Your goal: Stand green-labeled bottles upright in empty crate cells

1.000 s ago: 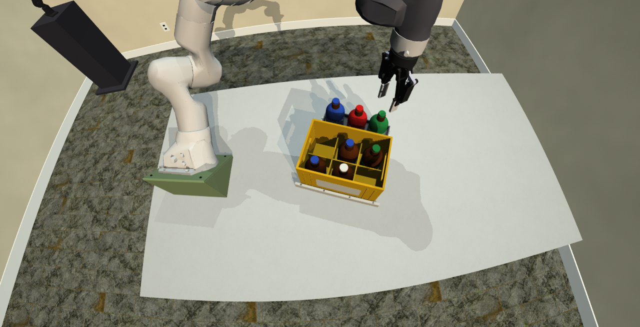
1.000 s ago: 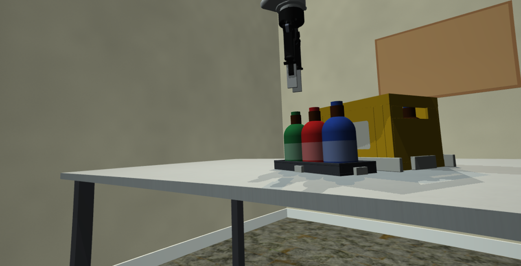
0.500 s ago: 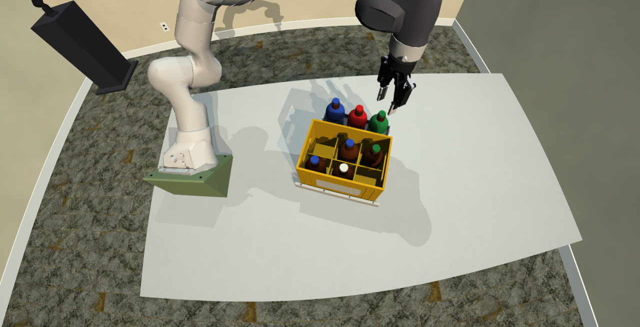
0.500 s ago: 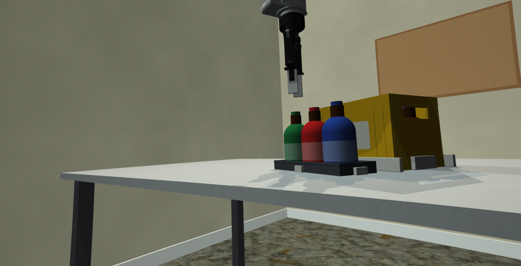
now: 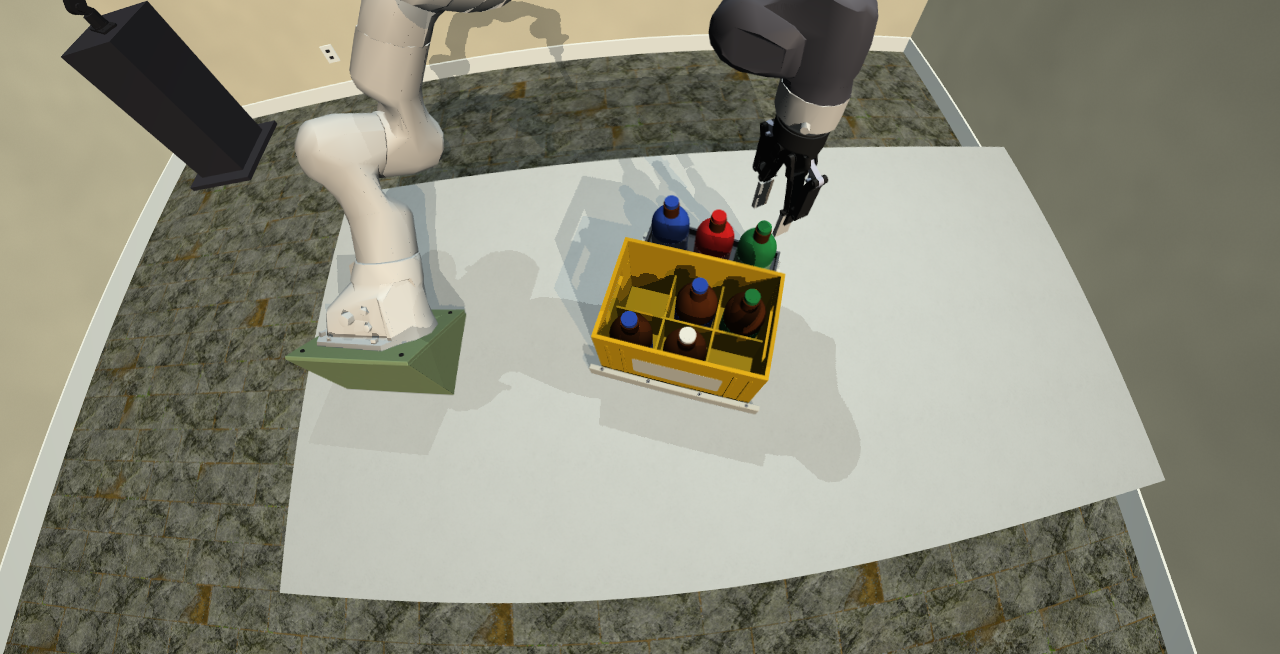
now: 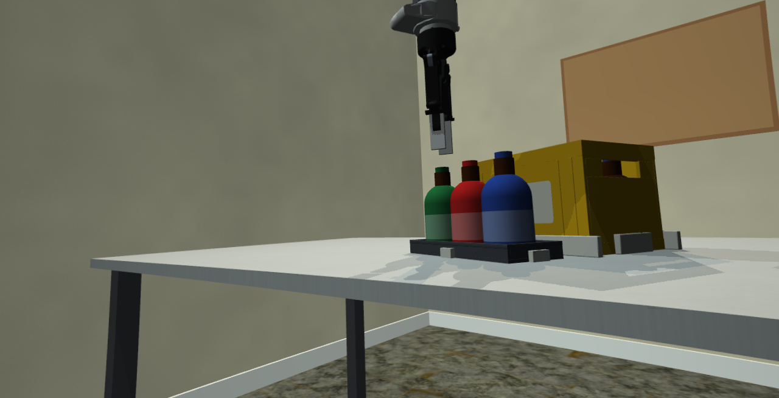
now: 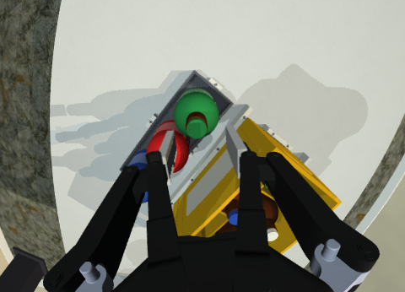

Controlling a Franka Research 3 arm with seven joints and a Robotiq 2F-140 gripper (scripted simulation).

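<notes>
The green-labeled bottle lies 140 mm below my hand. Round my hand: blue-labeled bottle (160 mm behind, 140 mm below, 70 mm to the left); red bottle (140 mm below, 80 mm behind, 30 mm to the left); dark tray (210 mm below, 80 mm behind, 30 mm to the left).
</notes>
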